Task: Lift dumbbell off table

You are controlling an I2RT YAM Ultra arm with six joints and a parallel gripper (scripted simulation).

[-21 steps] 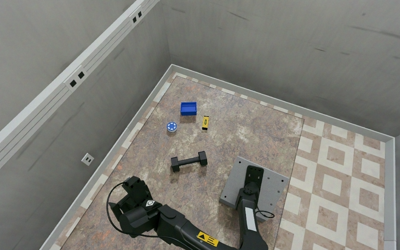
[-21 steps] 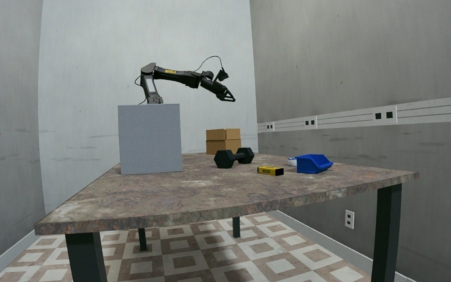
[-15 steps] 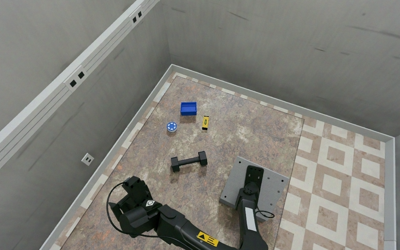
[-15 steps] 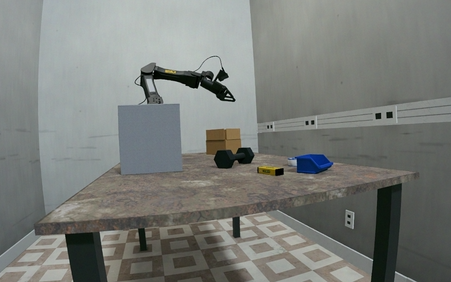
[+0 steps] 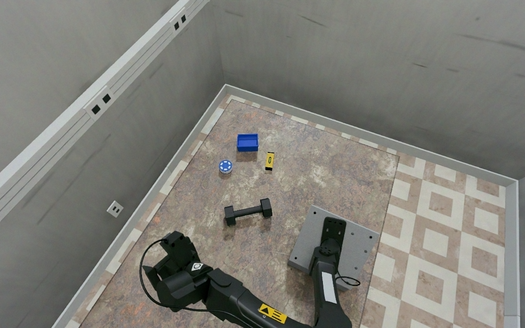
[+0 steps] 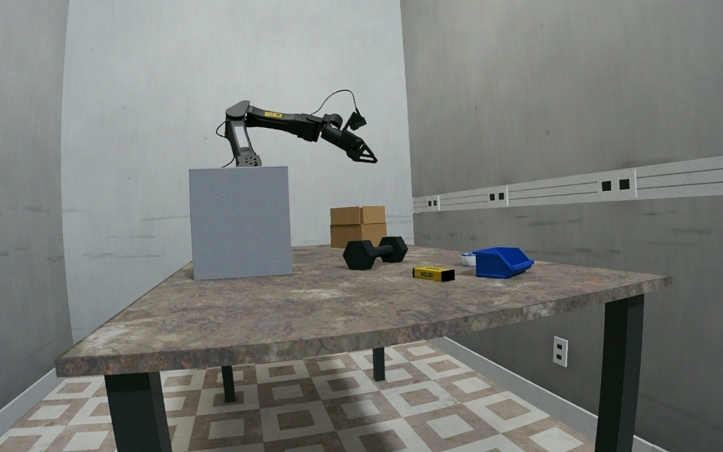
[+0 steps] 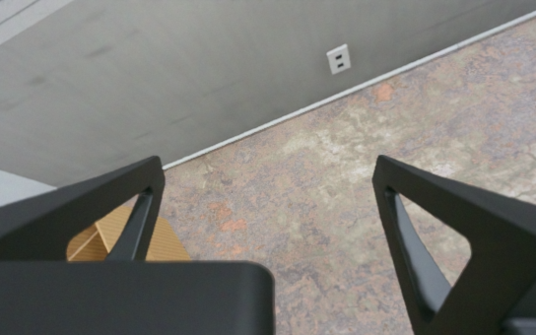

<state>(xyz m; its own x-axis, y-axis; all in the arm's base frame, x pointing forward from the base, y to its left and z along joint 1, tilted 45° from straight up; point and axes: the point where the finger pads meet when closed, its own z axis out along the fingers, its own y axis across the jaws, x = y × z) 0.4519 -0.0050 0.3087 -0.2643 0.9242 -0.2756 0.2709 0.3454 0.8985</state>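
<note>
The black dumbbell is 150 mm behind my hand, 300 mm to the right of it and 300 mm below it. From my hand the other things lie so: blue bin 40 mm behind, 630 mm to the right, 310 mm below; then cardboard box 90 mm ahead, 350 mm to the left, 270 mm below; then white round object 20 mm ahead, 480 mm to the right, 320 mm below.
</note>
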